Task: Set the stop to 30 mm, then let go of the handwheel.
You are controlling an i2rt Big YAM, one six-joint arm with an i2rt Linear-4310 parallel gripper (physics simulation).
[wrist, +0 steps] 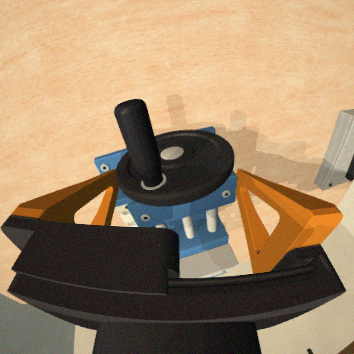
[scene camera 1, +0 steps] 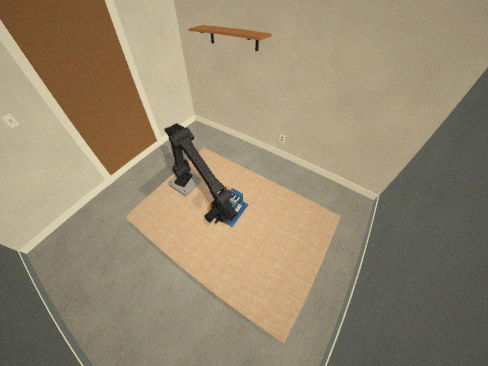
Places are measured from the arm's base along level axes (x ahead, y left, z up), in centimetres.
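Pixels of known places: gripper, fingertip midpoint: [wrist: 176, 175]; arm's base at its link origin: [scene camera 1: 183, 179].
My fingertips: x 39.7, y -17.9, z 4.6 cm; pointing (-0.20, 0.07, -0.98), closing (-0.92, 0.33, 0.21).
Observation:
Ahead of a thing's pixels: the offset from my fingertips to its top centre. "pt": to the spot under its first point. Level surfaces: height alone.
The black handwheel {pt dz +2.2, dx -1.6, dy -1.2 cm} [wrist: 200, 170] has a silver hub and an upright black crank handle {dz +3.2, dx +1.0, dy -4.3 cm} [wrist: 137, 137] on its left side in the wrist view. It is mounted on the blue stop fixture [wrist: 187, 211] [scene camera 1: 242, 212], which has white rods and a grey block under it. My gripper [wrist: 176, 175] is open, with one orange finger on each side of the handwheel and nothing gripped. In the scene view the arm's wrist covers much of the fixture. The scale is mostly hidden behind the gripper body and wheel, and its reading cannot be made out.
The fixture stands on the light wooden table top {dz -8.2 cm} [scene camera 1: 280, 250] [wrist: 60, 75]. The arm's grey base plate [scene camera 1: 184, 186] [wrist: 336, 150] stands near the left edge in the scene view. A wooden wall shelf [scene camera 1: 230, 33] hangs high on the back wall.

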